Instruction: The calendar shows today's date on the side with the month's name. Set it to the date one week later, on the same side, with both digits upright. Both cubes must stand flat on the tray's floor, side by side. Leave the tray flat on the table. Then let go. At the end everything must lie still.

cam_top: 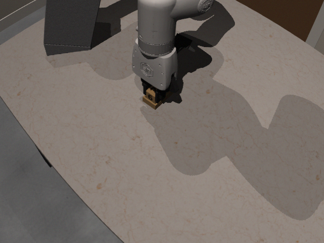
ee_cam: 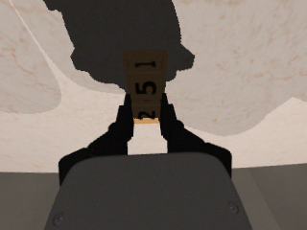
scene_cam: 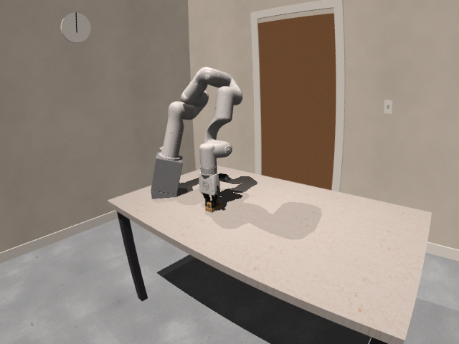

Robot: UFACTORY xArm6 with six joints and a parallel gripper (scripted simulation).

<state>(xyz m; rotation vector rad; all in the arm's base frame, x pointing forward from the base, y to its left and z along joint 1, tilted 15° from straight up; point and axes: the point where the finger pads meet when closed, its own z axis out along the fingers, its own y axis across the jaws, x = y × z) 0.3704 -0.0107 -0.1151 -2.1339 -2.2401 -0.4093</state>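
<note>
Now: the wooden tray 2 cm to the left of my hand and 3 cm below it.
</note>
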